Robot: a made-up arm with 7 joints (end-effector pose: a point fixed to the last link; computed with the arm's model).
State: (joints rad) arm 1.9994 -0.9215 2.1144 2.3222 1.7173 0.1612 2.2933
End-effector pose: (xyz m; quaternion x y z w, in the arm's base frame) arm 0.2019 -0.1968 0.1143 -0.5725 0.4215 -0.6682 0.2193
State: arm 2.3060 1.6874 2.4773 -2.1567 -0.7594 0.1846 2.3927
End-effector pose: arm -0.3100 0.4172 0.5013 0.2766 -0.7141 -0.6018 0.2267
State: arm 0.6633 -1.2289 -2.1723 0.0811 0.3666 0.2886 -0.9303
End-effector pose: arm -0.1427 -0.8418 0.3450 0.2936 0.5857 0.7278 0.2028
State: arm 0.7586 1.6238 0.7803 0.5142 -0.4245 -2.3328 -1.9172
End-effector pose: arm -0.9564 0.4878 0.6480 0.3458 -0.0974 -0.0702 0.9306
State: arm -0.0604 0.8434 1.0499 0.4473 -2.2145 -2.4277 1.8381
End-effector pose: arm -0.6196 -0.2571 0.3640 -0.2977 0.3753 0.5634 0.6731
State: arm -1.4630 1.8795 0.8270 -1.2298 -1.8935 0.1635 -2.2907
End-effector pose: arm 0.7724 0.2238 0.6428 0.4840 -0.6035 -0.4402 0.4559
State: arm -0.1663 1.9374 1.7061 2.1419 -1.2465 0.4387 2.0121
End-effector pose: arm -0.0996 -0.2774 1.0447 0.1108 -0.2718 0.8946 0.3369
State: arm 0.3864 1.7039 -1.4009 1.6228 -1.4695 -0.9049 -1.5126
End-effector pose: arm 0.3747 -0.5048 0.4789 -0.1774 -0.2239 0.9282 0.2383
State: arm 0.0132 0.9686 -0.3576 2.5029 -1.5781 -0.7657 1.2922
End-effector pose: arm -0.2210 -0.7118 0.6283 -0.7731 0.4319 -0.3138 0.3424
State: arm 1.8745 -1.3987 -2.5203 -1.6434 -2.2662 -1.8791 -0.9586
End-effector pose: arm 0.3798 -0.4256 -0.0088 -0.1290 -0.0833 -0.9524 0.2634
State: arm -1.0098 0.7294 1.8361 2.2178 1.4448 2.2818 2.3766
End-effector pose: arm 0.0298 -0.0902 0.2907 -0.8026 -0.0155 0.2738 0.5298
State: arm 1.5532 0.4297 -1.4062 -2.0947 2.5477 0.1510 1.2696
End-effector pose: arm -0.0971 -0.3525 0.1708 -0.2255 0.0374 -0.8170 0.5294
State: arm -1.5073 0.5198 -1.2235 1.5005 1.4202 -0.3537 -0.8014
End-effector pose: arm 0.5730 -0.4524 1.0610 -0.6833 -0.7060 -0.1641 0.0881
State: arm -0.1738 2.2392 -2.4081 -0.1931 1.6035 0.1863 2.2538
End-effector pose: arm 0.1446 0.2053 0.6381 -0.4209 -0.4670 -0.0085 0.7776
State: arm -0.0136 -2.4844 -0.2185 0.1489 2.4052 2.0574 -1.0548
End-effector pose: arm -0.3316 -0.2311 0.4841 -0.5243 -0.2203 -0.7138 0.4088
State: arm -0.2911 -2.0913 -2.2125 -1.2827 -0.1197 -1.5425 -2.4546
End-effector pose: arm -0.1451 0.3002 1.2758 0.2771 0.4974 -0.0446 0.8209
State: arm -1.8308 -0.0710 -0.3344 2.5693 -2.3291 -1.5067 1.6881
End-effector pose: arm 0.3301 -0.2441 0.0485 -0.7697 -0.1694 0.6098 0.0845
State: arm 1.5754 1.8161 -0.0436 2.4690 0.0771 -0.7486 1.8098
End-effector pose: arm 0.0160 0.2636 0.9731 0.3881 -0.0443 0.1330 0.9109
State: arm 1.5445 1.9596 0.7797 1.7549 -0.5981 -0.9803 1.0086
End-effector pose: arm -0.0487 0.4147 1.3387 -0.1165 -0.8500 0.1023 0.5035
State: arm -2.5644 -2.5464 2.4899 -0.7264 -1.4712 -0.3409 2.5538
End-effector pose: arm 0.1166 -0.1632 0.7628 0.0137 0.0046 0.7666 0.6419
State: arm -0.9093 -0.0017 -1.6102 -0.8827 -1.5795 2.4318 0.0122
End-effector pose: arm -0.6371 0.5197 0.1251 0.1725 0.6782 0.3341 0.6314
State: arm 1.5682 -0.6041 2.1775 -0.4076 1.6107 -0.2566 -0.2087
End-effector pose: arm -0.5272 0.7944 0.2545 0.3774 0.3605 0.2436 0.8175
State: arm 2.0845 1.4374 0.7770 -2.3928 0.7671 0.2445 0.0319
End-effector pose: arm -0.3219 -0.0176 -0.2732 0.0804 -0.0599 -0.9948 0.0174
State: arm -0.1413 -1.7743 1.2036 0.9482 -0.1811 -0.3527 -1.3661
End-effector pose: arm -0.7923 0.8863 0.3336 0.7629 -0.2619 0.2829 0.5190
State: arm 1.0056 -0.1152 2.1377 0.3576 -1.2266 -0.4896 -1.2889
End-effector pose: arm 0.0705 0.7094 0.2552 0.3239 0.1574 -0.7690 0.5282
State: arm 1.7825 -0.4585 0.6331 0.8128 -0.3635 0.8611 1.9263
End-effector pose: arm -0.0486 0.2104 -0.2407 0.8018 0.4428 -0.4013 0.0051
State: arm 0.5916 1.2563 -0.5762 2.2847 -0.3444 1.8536 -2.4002
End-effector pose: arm -0.3109 0.5714 0.8408 0.2303 0.1913 -0.5713 0.7642
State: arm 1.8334 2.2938 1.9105 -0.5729 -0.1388 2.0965 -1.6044
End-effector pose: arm 0.6564 0.9655 0.5621 0.3326 -0.6536 -0.2547 0.6303
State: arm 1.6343 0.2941 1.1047 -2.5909 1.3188 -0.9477 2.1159
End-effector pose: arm 0.2332 -0.0089 0.4430 0.7537 0.3699 0.1125 0.5315
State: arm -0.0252 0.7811 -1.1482 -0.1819 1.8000 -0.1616 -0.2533
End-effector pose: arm 0.5028 -0.7857 0.8796 -0.8321 -0.4791 -0.0869 0.2654
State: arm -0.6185 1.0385 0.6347 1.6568 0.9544 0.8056 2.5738
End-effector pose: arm 0.4233 -0.2631 0.6048 -0.4678 -0.3300 -0.7387 0.3558
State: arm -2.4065 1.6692 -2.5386 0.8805 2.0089 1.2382 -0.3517
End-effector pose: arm 0.8162 0.0906 0.7233 0.7031 -0.0478 -0.6967 0.1342
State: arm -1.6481 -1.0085 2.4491 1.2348 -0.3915 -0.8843 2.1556
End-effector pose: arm 0.3018 -0.1178 0.3245 0.5703 0.2891 -0.0966 0.7628
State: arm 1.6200 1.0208 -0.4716 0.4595 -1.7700 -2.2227 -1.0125
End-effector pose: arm -0.5001 0.5019 -0.1943 0.1201 -0.5022 0.4944 0.6992
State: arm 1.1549 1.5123 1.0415 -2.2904 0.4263 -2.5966 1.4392
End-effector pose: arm -0.2667 0.2209 0.0053 -0.2030 0.5421 0.0781 0.8117
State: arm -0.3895 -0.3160 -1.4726 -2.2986 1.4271 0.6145 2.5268
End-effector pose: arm -0.0208 0.1677 0.5476 0.0953 0.4904 0.6771 0.5404
